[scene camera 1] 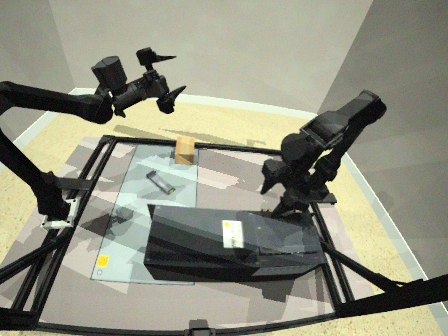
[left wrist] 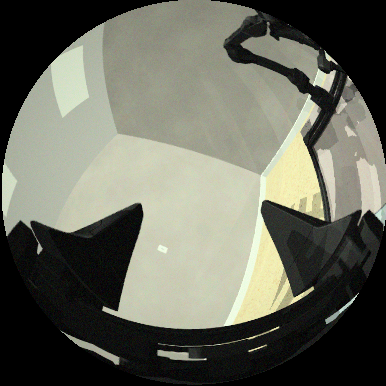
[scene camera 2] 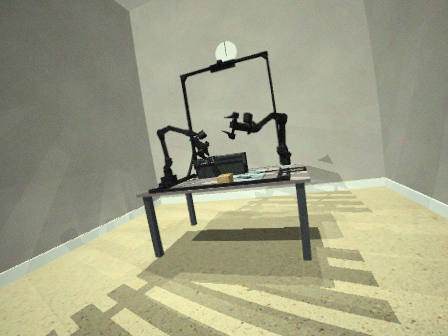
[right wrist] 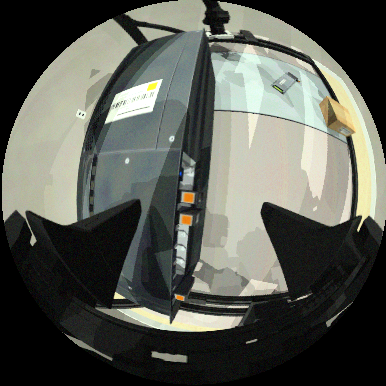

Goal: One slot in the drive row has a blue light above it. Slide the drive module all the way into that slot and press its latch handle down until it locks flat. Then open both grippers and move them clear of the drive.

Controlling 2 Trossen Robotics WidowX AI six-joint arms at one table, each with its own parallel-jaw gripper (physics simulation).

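Places are measured from the left arm's base along level axes (x ahead, y left, z up), in metres.
Pixels of known places: left gripper, fingertip midpoint: (scene camera 1: 180,71) (left wrist: 203,207) (scene camera 2: 222,124); right gripper, fingertip midpoint: (scene camera 1: 266,204) (scene camera 2: 207,157) (right wrist: 203,207); left arm's base, origin of the base link: (scene camera 1: 59,212) (scene camera 2: 286,164) (right wrist: 217,32); right arm's base, origin of the base link: (scene camera 1: 316,182) (left wrist: 316,93) (scene camera 2: 168,176).
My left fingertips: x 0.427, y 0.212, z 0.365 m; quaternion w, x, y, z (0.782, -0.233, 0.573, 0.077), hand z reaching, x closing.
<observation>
For each thing: its top centre in the pictures, then the offset to it from my left fingertips. "spot": a spot on its surface instead. Level surfaces: height alone.
- drive module, middle of its top: (right wrist: 288,81) (scene camera 1: 161,180) dx -0.080, dy -0.086, dz -0.392 m
- pale blue mat, its level: dz -0.402 m
- dark drive chassis, middle of its top: (right wrist: 120,117) (scene camera 1: 242,236) (scene camera 2: 220,155) dx +0.110, dy -0.423, dz -0.228 m
- cardboard box, middle of its top: (right wrist: 342,113) (scene camera 1: 185,145) (scene camera 2: 224,175) dx +0.031, dy +0.064, dz -0.342 m
- white label, surface spot: (right wrist: 132,100) (scene camera 1: 233,232) spot: dx +0.092, dy -0.408, dz -0.228 m
The drive module (scene camera 1: 161,182) (right wrist: 286,83) lies flat on the pale blue mat (scene camera 1: 132,200) (right wrist: 230,95), apart from both grippers; its latch position is too small to tell. The dark drive chassis (scene camera 1: 195,235) (scene camera 2: 222,167) (right wrist: 140,175) stands beside it. In the right wrist view a small blue light (right wrist: 180,173) shows on its front edge near orange-faced units (right wrist: 188,197); the slot opening is seen too obliquely to make out. My left gripper (scene camera 1: 180,72) (scene camera 2: 224,124) (left wrist: 203,207) is open and empty, high above the table. My right gripper (scene camera 1: 269,204) (right wrist: 203,207) is open and empty, over the chassis's front edge.
A cardboard box (scene camera 1: 185,151) (scene camera 2: 225,178) (right wrist: 336,117) stands at the mat's far edge in scene camera 1, near the black frame rail (scene camera 1: 235,148). The chassis lid carries a white label (scene camera 1: 233,235) (right wrist: 132,100). A tall black frame (scene camera 2: 186,105) rises over the table.
</observation>
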